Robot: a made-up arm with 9 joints. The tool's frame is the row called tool. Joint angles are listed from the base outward.
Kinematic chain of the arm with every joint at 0, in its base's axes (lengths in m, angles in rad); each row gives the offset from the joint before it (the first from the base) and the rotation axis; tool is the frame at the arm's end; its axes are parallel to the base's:
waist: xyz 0 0 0.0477 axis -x
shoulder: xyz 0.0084 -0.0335 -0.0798 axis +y
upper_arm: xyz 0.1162 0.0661 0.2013 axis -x
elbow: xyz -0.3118 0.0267 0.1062 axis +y
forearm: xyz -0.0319 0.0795 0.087 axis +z
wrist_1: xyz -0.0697 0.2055 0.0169 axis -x
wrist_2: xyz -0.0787 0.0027 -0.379 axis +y
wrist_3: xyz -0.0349 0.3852 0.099 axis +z
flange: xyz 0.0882 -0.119 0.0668 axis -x
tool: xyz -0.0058 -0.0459 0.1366
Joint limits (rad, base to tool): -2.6..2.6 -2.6..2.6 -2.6..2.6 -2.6..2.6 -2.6..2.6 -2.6..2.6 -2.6..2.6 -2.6..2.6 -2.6..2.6
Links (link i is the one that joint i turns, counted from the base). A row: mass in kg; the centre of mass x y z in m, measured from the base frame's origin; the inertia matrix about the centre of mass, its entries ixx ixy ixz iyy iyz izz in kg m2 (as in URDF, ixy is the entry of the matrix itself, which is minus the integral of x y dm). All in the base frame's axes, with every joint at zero. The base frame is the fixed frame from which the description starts. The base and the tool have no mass.
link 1: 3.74; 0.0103 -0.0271 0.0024; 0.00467 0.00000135 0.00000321 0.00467 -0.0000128 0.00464
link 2: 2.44; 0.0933 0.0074 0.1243; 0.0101 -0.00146 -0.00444 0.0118 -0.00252 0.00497
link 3: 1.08; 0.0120 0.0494 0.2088; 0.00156 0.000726 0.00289 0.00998 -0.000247 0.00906
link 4: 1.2; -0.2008 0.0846 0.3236; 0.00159 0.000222 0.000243 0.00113 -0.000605 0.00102
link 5: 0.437; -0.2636 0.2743 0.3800; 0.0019 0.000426 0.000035 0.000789 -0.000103 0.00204
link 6: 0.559; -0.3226 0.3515 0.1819; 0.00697 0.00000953 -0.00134 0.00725 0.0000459 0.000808
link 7: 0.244; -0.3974 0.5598 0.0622; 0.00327 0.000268 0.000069 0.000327 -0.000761 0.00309
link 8: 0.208; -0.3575 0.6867 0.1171; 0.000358 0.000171 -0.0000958 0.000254 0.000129 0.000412
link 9: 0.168; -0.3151 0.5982 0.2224; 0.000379 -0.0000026 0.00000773 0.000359 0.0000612 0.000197
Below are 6 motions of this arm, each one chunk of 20 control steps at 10 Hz.
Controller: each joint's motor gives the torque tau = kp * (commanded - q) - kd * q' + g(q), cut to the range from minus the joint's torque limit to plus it. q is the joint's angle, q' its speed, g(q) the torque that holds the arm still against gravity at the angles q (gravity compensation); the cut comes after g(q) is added. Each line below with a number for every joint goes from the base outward.
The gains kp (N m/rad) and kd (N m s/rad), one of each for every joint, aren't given. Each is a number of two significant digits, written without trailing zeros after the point. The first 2 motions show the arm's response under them.
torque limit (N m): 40 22 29 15 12 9.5 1.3 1.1 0.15
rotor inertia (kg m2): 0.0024 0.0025 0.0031 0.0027 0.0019 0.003 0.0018 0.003 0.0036
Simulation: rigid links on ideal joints. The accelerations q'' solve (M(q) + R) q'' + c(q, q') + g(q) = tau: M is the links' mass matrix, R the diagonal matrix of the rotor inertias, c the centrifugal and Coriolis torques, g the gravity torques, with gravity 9.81 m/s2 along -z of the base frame. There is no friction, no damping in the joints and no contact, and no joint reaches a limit. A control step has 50 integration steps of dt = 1/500 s. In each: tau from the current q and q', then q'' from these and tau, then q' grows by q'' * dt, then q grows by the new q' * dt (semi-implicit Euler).
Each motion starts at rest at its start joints. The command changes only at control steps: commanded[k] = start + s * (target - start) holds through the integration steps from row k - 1 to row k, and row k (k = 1, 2, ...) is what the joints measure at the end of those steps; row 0 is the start. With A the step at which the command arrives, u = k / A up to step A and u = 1 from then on. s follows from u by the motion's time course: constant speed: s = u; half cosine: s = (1 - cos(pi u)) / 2; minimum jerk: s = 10 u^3 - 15 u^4 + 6 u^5; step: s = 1 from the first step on.
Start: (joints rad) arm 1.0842 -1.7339 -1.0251 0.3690 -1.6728 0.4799 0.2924 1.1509 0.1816
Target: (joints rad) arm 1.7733 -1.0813 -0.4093 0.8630 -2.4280 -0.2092 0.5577 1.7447 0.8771
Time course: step
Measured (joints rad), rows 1 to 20:
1: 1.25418 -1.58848 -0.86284 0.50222 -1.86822 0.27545 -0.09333 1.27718 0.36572
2: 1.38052 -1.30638 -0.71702 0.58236 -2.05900 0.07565 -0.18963 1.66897 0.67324
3: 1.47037 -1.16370 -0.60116 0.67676 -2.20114 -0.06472 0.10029 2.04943 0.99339
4: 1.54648 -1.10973 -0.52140 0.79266 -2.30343 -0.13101 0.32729 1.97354 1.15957
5: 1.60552 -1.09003 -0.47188 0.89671 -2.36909 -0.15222 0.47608 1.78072 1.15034
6: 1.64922 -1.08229 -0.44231 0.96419 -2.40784 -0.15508 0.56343 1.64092 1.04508
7: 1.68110 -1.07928 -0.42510 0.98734 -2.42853 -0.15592 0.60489 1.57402 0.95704
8: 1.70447 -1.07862 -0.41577 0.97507 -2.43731 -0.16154 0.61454 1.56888 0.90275
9: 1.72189 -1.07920 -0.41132 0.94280 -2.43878 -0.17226 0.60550 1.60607 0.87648
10: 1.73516 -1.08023 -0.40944 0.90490 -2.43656 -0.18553 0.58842 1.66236 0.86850
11: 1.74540 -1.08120 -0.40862 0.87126 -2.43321 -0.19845 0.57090 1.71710 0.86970
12: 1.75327 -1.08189 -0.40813 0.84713 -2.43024 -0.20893 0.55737 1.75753 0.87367
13: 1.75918 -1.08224 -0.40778 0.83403 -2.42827 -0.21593 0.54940 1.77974 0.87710
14: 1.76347 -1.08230 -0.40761 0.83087 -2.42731 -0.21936 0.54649 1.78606 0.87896
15: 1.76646 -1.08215 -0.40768 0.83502 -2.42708 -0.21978 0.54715 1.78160 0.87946
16: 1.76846 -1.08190 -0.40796 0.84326 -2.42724 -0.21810 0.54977 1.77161 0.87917
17: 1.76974 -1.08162 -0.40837 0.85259 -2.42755 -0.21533 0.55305 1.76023 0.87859
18: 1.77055 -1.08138 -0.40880 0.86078 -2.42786 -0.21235 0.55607 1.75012 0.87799
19: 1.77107 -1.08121 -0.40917 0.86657 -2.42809 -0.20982 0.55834 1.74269 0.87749
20: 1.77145 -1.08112 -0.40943 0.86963 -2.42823 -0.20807 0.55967 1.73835 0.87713
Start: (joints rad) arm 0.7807 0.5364 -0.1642 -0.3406 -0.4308 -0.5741 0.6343 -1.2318 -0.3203
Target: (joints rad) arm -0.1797 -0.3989 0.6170 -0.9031 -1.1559 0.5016 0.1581 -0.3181 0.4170
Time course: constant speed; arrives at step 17
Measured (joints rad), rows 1 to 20:
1: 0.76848 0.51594 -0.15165 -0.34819 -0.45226 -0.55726 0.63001 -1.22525 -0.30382
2: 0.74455 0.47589 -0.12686 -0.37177 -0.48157 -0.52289 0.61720 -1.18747 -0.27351
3: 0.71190 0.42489 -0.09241 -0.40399 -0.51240 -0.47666 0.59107 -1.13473 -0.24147
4: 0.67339 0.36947 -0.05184 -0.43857 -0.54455 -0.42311 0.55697 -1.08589 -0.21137
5: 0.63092 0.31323 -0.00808 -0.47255 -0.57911 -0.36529 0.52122 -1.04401 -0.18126
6: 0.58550 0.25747 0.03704 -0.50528 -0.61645 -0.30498 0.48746 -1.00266 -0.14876
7: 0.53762 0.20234 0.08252 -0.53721 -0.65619 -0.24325 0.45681 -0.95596 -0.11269
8: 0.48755 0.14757 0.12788 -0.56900 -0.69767 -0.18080 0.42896 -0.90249 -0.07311
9: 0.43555 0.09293 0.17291 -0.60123 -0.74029 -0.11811 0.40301 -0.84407 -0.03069
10: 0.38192 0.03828 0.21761 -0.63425 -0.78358 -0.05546 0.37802 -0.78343 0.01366
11: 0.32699 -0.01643 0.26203 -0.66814 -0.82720 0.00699 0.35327 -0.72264 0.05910
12: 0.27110 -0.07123 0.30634 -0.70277 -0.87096 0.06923 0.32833 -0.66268 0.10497
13: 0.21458 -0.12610 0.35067 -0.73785 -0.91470 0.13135 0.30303 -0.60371 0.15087
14: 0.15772 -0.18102 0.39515 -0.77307 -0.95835 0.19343 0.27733 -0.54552 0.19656
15: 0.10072 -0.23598 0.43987 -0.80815 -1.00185 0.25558 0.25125 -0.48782 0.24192
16: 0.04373 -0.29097 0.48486 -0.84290 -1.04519 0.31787 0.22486 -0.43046 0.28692
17: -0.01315 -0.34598 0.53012 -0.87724 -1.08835 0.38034 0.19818 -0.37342 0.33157
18: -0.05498 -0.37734 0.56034 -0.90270 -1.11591 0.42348 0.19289 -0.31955 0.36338
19: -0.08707 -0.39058 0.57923 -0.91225 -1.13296 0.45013 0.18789 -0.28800 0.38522
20: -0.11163 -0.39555 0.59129 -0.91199 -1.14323 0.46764 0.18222 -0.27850 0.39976
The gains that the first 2 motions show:
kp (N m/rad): 25 96 27 6.7 30 13 2.7 0.53 0.37
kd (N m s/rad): 8.8 14 6.2 1 6.3 3.1 0.47 0.089 0.093
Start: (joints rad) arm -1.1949 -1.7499 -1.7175 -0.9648 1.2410 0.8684 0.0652 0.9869 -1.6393
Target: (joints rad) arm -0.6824 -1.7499 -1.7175 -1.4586 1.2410 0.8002 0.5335 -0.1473 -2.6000
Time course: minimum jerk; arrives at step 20
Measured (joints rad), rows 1 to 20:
1: -1.19479 -1.74991 -1.71748 -0.96500 1.24101 0.86832 0.06534 0.98669 -1.63952
2: -1.19394 -1.74996 -1.71738 -0.96642 1.24104 0.86780 0.06643 0.98492 -1.64125
3: -1.19129 -1.75007 -1.71718 -0.97076 1.24109 0.86651 0.06997 0.97863 -1.64692
4: -1.18565 -1.75019 -1.71692 -0.97980 1.24114 0.86434 0.07764 0.96374 -1.65943
5: -1.17591 -1.75031 -1.71665 -0.99500 1.24117 0.86135 0.09087 0.93613 -1.68137
6: -1.16124 -1.75038 -1.71646 -1.01718 1.24116 0.85771 0.11058 0.89270 -1.71456
7: -1.14118 -1.75039 -1.71639 -1.04645 1.24108 0.85362 0.13700 0.83198 -1.75976
8: -1.11563 -1.75035 -1.71648 -1.08221 1.24094 0.84929 0.16971 0.75440 -1.81667
9: -1.08492 -1.75028 -1.71670 -1.12327 1.24078 0.84489 0.20760 0.66219 -1.88394
10: -1.04975 -1.75019 -1.71700 -1.16798 1.24063 0.84054 0.24910 0.55906 -1.95944
11: -1.01112 -1.75010 -1.71732 -1.21443 1.24055 0.83630 0.29234 0.44976 -2.04039
12: -0.97032 -1.75002 -1.71761 -1.26057 1.24055 0.83216 0.33540 0.33954 -2.12375
13: -0.92878 -1.74995 -1.71785 -1.30443 1.24062 0.82809 0.37653 0.23364 -2.20636
14: -0.88798 -1.74989 -1.71804 -1.34429 1.24074 0.82408 0.41425 0.13674 -2.28523
15: -0.84936 -1.74982 -1.71818 -1.37880 1.24087 0.82019 0.44736 0.05253 -2.35763
16: -0.81423 -1.74976 -1.71830 -1.40702 1.24098 0.81655 0.47503 -0.01651 -2.42125
17: -0.78360 -1.74971 -1.71840 -1.42851 1.24106 0.81329 0.49675 -0.06929 -2.47435
18: -0.75815 -1.74967 -1.71847 -1.44330 1.24111 0.81054 0.51244 -0.10605 -2.51599
19: -0.73805 -1.74966 -1.71851 -1.45199 1.24112 0.80831 0.52253 -0.12847 -2.54622
20: -0.72291 -1.74969 -1.71848 -1.45586 1.24110 0.80647 0.52814 -0.13982 -2.56644

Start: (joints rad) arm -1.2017 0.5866 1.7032 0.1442 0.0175 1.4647 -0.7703 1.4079 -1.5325
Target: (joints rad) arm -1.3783 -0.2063 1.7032 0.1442 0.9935 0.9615 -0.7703 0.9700 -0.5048
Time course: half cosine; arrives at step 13
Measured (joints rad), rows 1 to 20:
1: -1.20225 0.58165 1.70302 0.14418 0.02338 1.46394 -0.77070 1.40717 -1.53103
2: -1.20427 0.56341 1.70273 0.14455 0.04369 1.45919 -0.77191 1.40275 -1.52201
3: -1.20849 0.52752 1.70266 0.14564 0.08207 1.44622 -0.77386 1.39064 -1.49695
4: -1.21550 0.47359 1.70281 0.14676 0.13936 1.42259 -0.77618 1.36850 -1.45026
5: -1.22562 0.40377 1.70308 0.14682 0.21429 1.38777 -0.77831 1.33642 -1.38056
6: -1.23873 0.32176 1.70334 0.14518 0.30381 1.34274 -0.77954 1.29629 -1.29018
7: -1.25429 0.23215 1.70354 0.14212 0.40354 1.28972 -0.77932 1.25093 -1.18417
8: -1.27141 0.14006 1.70363 0.13875 0.50819 1.23184 -0.77748 1.20344 -1.06933
9: -1.28899 0.05081 1.70366 0.13661 0.61198 1.17281 -0.77430 1.15667 -0.95302
10: -1.30597 -0.03042 1.70365 0.13694 0.70912 1.11639 -0.77035 1.11305 -0.84231
11: -1.32146 -0.09888 1.70363 0.14026 0.79412 1.06598 -0.76618 1.07446 -0.74351
12: -1.33474 -0.15055 1.70360 0.14617 0.86217 1.02441 -0.76223 1.04261 -0.66197
13: -1.34525 -0.18239 1.70354 0.15361 0.90942 0.99390 -0.75881 1.01923 -0.60200
14: -1.35338 -0.19748 1.70326 0.16003 0.93915 0.97504 -0.75791 1.00300 -0.56321
15: -1.35985 -0.20344 1.70283 0.16256 0.95865 0.96553 -0.76053 0.98978 -0.53934
16: -1.36479 -0.20539 1.70257 0.16065 0.97153 0.96173 -0.76453 0.97835 -0.52440
17: -1.36842 -0.20584 1.70253 0.15583 0.97994 0.96088 -0.76796 0.97020 -0.51531
18: -1.37103 -0.20587 1.70265 0.15024 0.98531 0.96125 -0.77016 0.96624 -0.51012
19: -1.37290 -0.20585 1.70282 0.14556 0.98866 0.96189 -0.77124 0.96579 -0.50734
20: -1.37425 -0.20588 1.70298 0.14259 0.99070 0.96237 -0.77156 0.96727 -0.50594

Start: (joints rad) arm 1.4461 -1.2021 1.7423 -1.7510 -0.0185 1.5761 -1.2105 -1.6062 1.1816
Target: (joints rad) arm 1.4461 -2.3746 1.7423 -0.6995 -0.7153 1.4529 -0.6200 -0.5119 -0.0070
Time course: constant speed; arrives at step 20
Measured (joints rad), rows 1 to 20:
1: 1.44660 -1.22765 1.74352 -1.74754 -0.02931 1.56856 -1.20559 -1.61307 1.16858
2: 1.44853 -1.27136 1.74473 -1.72484 -0.04960 1.55966 -1.18895 -1.60176 1.13975
3: 1.45022 -1.32370 1.74538 -1.68099 -0.07601 1.55347 -1.16540 -1.56497 1.09815
4: 1.45106 -1.38005 1.74552 -1.62190 -0.10615 1.55059 -1.13872 -1.51019 1.04707
5: 1.45101 -1.43820 1.74540 -1.55550 -0.13843 1.54990 -1.11103 -1.44705 0.98991
6: 1.45031 -1.49703 1.74520 -1.48836 -0.17185 1.54980 -1.08303 -1.38250 0.92962
7: 1.44925 -1.55598 1.74500 -1.42438 -0.20588 1.54892 -1.05465 -1.31998 0.86830
8: 1.44815 -1.61485 1.74482 -1.36488 -0.24026 1.54653 -1.02563 -1.26025 0.80719
9: 1.44723 -1.67357 1.74464 -1.30945 -0.27486 1.54248 -0.99591 -1.20275 0.74680
10: 1.44661 -1.73220 1.74448 -1.25683 -0.30961 1.53709 -0.96564 -1.14658 0.68718
11: 1.44628 -1.79078 1.74433 -1.20566 -0.34444 1.53082 -0.93511 -1.09110 0.62813
12: 1.44615 -1.84936 1.74420 -1.15490 -0.37932 1.52412 -0.90458 -1.03596 0.56936
13: 1.44614 -1.90796 1.74408 -1.10389 -0.41422 1.51731 -0.87422 -0.98109 0.51061
14: 1.44616 -1.96658 1.74398 -1.05239 -0.44912 1.51058 -0.84411 -0.92647 0.45174
15: 1.44615 -2.02522 1.74386 -1.00043 -0.48402 1.50399 -0.81420 -0.87211 0.39269
16: 1.44609 -2.08387 1.74372 -0.94815 -0.51891 1.49751 -0.78445 -0.81793 0.33351
17: 1.44599 -2.14252 1.74356 -0.89575 -0.55381 1.49111 -0.75476 -0.76381 0.27429
18: 1.44587 -2.20118 1.74338 -0.84339 -0.58870 1.48472 -0.72507 -0.70964 0.21516
19: 1.44574 -2.25984 1.74317 -0.79116 -0.62361 1.47830 -0.69534 -0.65531 0.15619
20: 1.44564 -2.31850 1.74295 -0.73911 -0.65852 1.47183 -0.66556 -0.60073 0.09744

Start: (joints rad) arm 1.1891 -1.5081 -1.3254 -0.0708 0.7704 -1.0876 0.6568 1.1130 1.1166
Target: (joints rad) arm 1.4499 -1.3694 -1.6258 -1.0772 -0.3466 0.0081 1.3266 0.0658 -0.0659
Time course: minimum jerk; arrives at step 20
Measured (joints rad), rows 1 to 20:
1: 1.18924 -1.50811 -1.32563 -0.07113 0.77003 -1.08729 0.65688 1.11295 1.11638
2: 1.19024 -1.50812 -1.32721 -0.07349 0.76738 -1.08502 0.65762 1.11239 1.11466
3: 1.19306 -1.50785 -1.33146 -0.08058 0.75939 -1.07813 0.66051 1.10957 1.10894
4: 1.19848 -1.50677 -1.33927 -0.09541 0.74278 -1.06368 0.66779 1.10145 1.09607
5: 1.20685 -1.50435 -1.35089 -0.12095 0.71475 -1.03903 0.68185 1.08446 1.07307
6: 1.21802 -1.50021 -1.36598 -0.15993 0.67346 -1.00213 0.70476 1.05551 1.03783
7: 1.23136 -1.49419 -1.38362 -0.21464 0.61831 -0.95178 0.73800 1.01265 0.98942
8: 1.24587 -1.48628 -1.40247 -0.28645 0.54996 -0.88765 0.78237 0.95528 0.92801
9: 1.26040 -1.47642 -1.42081 -0.37505 0.47012 -0.81025 0.83809 0.88401 0.85434
10: 1.27406 -1.46426 -1.43712 -0.47747 0.38122 -0.72099 0.90481 0.80064 0.76916
11: 1.28675 -1.44925 -1.45099 -0.58732 0.28588 -0.62232 0.98113 0.70870 0.67287
12: 1.29950 -1.43118 -1.46427 -0.69547 0.18664 -0.51833 1.06331 0.61411 0.56606
13: 1.31416 -1.41116 -1.48096 -0.79292 0.08618 -0.41503 1.14406 0.52423 0.45166
14: 1.33195 -1.39209 -1.50441 -0.87523 -0.01187 -0.31939 1.21381 0.44351 0.33686
15: 1.35210 -1.37720 -1.53385 -0.94350 -0.10245 -0.23656 1.26564 0.37003 0.23154
16: 1.37224 -1.36795 -1.56456 -1.00001 -0.18042 -0.16830 1.29901 0.29904 0.14319
17: 1.39014 -1.36358 -1.59149 -1.04450 -0.24242 -0.11414 1.31795 0.22955 0.07394
18: 1.40477 -1.36244 -1.61177 -1.07527 -0.28754 -0.07308 1.32720 0.16616 0.02232
19: 1.41609 -1.36308 -1.62474 -1.09188 -0.31691 -0.04394 1.33042 0.11564 -0.01402
20: 1.42461 -1.36457 -1.63121 -1.09642 -0.33345 -0.02477 1.33024 0.08210 -0.03757

